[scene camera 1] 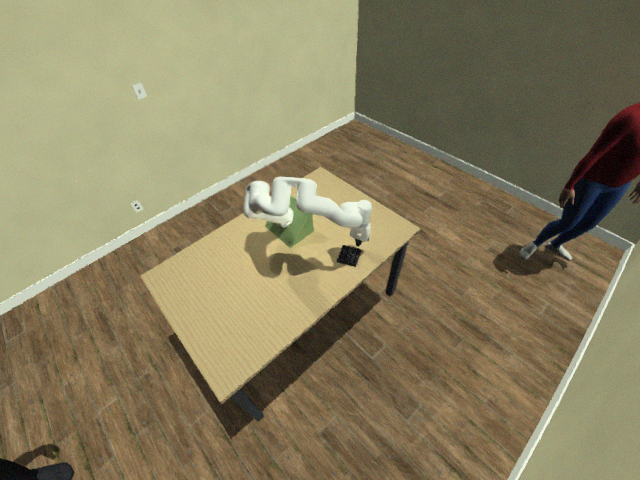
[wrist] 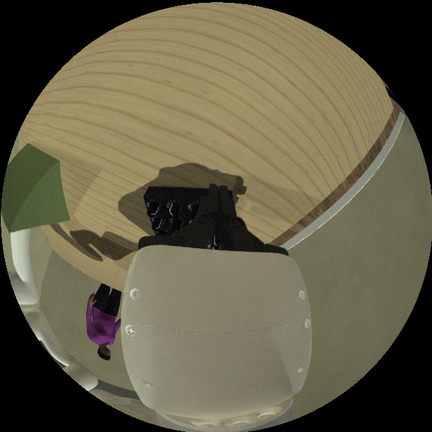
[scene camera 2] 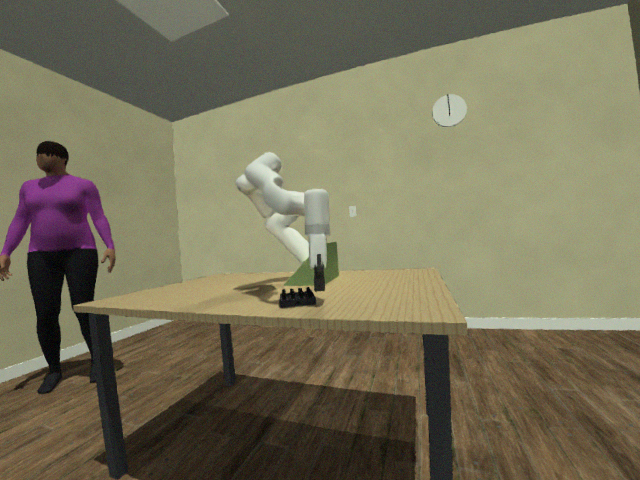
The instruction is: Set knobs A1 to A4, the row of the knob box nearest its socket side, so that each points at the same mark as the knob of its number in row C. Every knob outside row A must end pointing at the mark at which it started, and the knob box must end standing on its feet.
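Seen in the pictures: gripper, fingertip midpoint: [scene camera 1: 358, 244] [scene camera 2: 319, 290]; arm's base, origin of the base link: [scene camera 1: 284, 217].
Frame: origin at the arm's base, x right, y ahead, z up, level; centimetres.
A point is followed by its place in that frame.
The black knob box [scene camera 1: 349, 255] @[x -11.7, y 42.6, z -6.7 cm] [scene camera 2: 297, 299] @[x -14.5, y 46.7, z -6.6 cm] [wrist: 172, 191] stands flat on the table, with rows of black knobs with pale marks on its top. My gripper [scene camera 1: 358, 243] @[x -19.6, y 41.5, z -5.1 cm] [scene camera 2: 319, 289] @[x -19.6, y 41.5, z -5.1 cm] [wrist: 215, 196] is shut, its two fingers together with nothing between them. In the wrist view the fingers and knuckles cover the right part of the box; several knobs show to their left, with one more between the knuckles. In scene camera 2 the fingertips are at the right end of the box, close to it. Which way the hidden knobs point, and which row is A, I cannot tell.
The wooden table [scene camera 1: 248, 310] @[x 48.1, y 32.3, z -8.8 cm] [scene camera 2: 382, 299] @[x -37.6, y 36.2, z -8.8 cm] [wrist: 150, 100] bears the box near one edge. A green angular block [scene camera 1: 299, 227] @[x -0.9, y 12.8, z 0.3 cm] [scene camera 2: 331, 263] @[x -9.3, y 0.3, z -1.2 cm] [wrist: 40, 195] stands by the arm's base. Two people stand on the floor away from the table.
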